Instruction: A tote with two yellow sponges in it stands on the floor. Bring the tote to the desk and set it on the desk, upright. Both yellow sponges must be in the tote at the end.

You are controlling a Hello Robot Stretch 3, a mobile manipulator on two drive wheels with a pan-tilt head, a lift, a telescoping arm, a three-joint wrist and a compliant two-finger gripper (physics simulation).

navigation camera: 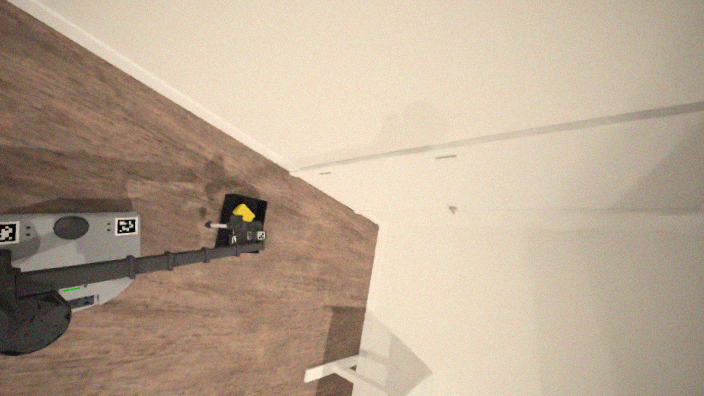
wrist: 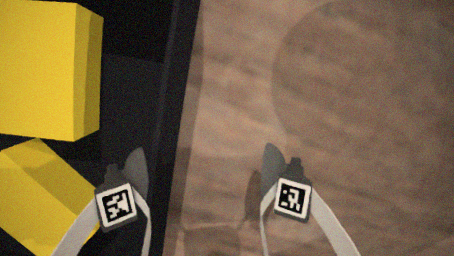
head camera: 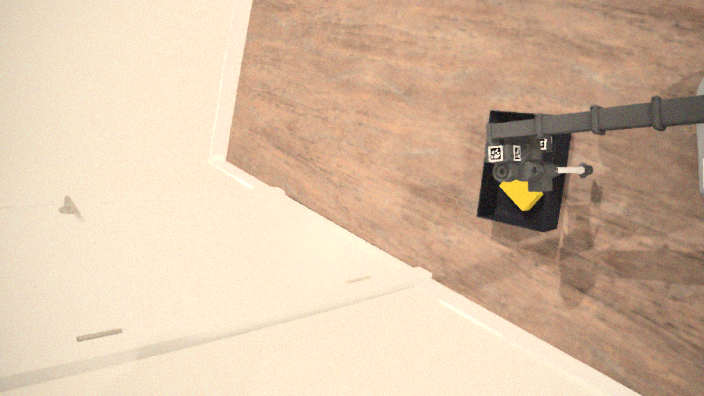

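Pixels of known places: gripper, fingertip midpoint: (navigation camera: 217,223) (wrist: 206,165); robot's base at its link origin: (navigation camera: 72,226).
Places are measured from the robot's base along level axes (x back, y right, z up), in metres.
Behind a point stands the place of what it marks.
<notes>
The black tote (head camera: 550,212) @(x -0.083, y 0.535, z 0.068 m) (navigation camera: 261,210) @(x -0.040, y 0.728, z 0.056 m) (wrist: 175,90) @(x 0.078, y 0.504, z 0.066 m) stands upright on the floor. One yellow sponge (head camera: 520,195) @(x -0.038, y 0.629, z 0.048 m) (navigation camera: 244,212) @(x -0.032, y 0.628, z 0.048 m) (wrist: 42,200) @(x -0.009, y 0.622, z 0.048 m) lies askew in it. The other yellow sponge (wrist: 37,70) @(x 0.095, y 0.608, z 0.048 m) lies beside it in the wrist view; the wrist and arm hide most or all of it in the other views. My gripper (head camera: 582,170) @(x 0.022, y 0.486, z 0.053 m) (navigation camera: 209,225) @(x 0.022, y 0.486, z 0.053 m) (wrist: 206,165) @(x 0.022, y 0.486, z 0.053 m) is open at the tote's long side nearer my base. In the wrist view one fingertip shows over the tote's inside, the other over the floor, with the side wall between them, nearer the left finger. I cannot make out the desk.
My grey base (navigation camera: 105,250) @(x 0.079, y 0.077, z 0.160 m) stands beside the tote in the navigation view. Cream walls or panels (head camera: 125,250) (navigation camera: 450,280) with a pale skirting meet the floor past the tote. A white bar-like structure (navigation camera: 320,372) shows at the bottom of the navigation view.
</notes>
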